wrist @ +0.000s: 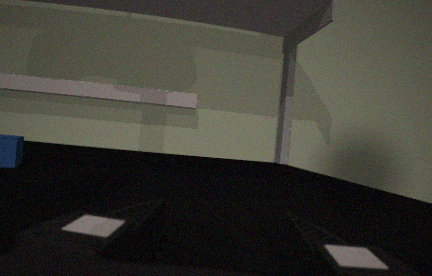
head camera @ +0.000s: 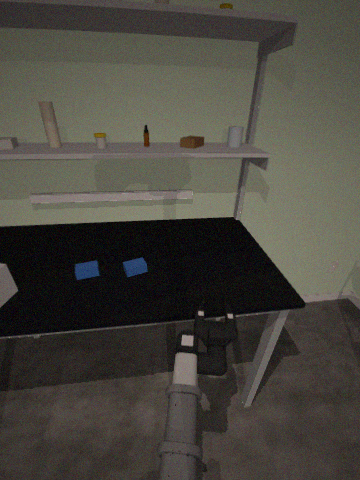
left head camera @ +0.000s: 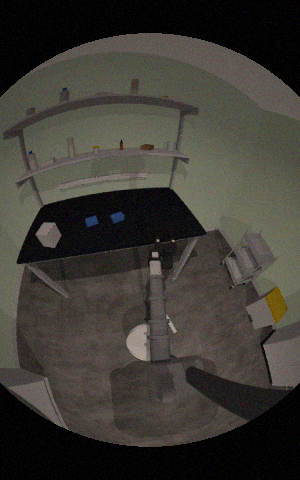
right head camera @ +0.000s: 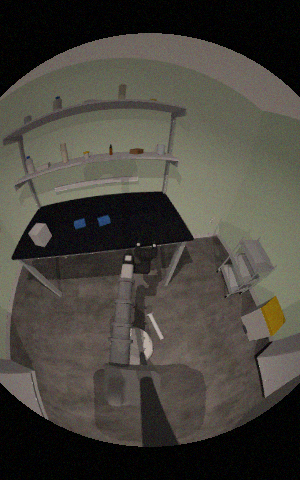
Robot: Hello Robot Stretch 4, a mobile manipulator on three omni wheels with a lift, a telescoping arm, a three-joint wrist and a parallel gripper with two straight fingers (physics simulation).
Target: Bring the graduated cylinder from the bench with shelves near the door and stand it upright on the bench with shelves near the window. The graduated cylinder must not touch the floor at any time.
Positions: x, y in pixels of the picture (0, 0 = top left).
Scene:
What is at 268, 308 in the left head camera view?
A white bin with yellow lid.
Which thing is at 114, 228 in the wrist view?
The gripper.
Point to a wheeled wire cart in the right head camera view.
245, 267

